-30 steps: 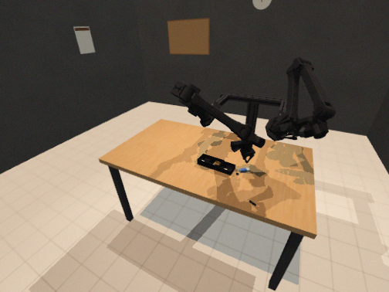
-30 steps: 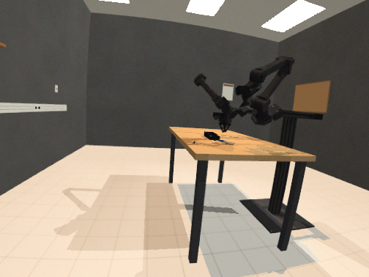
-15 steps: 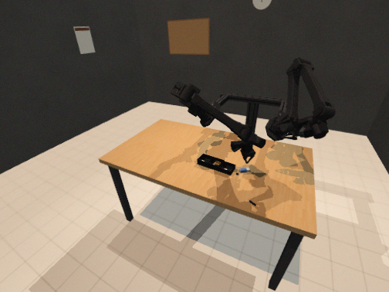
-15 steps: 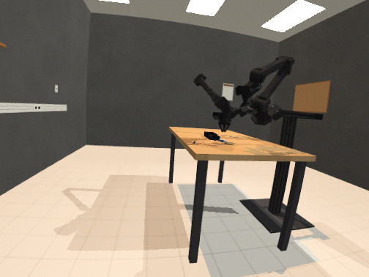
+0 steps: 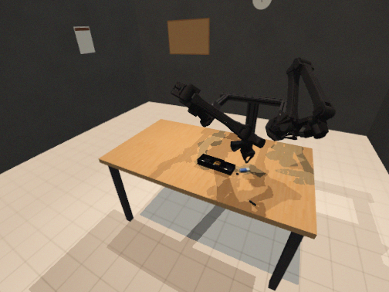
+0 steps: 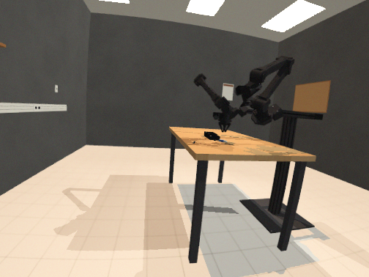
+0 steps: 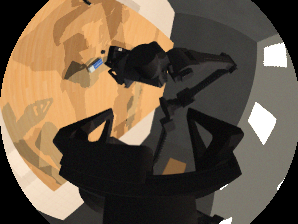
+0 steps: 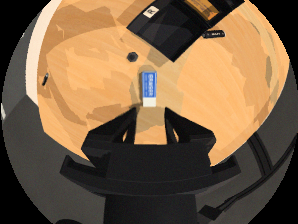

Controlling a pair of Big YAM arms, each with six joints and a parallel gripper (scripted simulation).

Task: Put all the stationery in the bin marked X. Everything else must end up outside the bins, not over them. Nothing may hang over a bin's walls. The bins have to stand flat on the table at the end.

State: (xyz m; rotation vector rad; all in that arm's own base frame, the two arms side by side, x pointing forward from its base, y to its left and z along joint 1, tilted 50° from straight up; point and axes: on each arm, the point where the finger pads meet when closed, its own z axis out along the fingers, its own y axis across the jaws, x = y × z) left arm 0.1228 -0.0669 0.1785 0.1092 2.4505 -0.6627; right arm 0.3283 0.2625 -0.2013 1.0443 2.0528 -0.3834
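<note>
Now: right hand 8 cm above the blue item and 1 cm to the right of it. From my right hand the other things lie so: orange item 19 cm to the right, 7 cm below, 2 cm ahead; then black bin unit 19 cm to the right, 6 cm below, 3 cm ahead.
</note>
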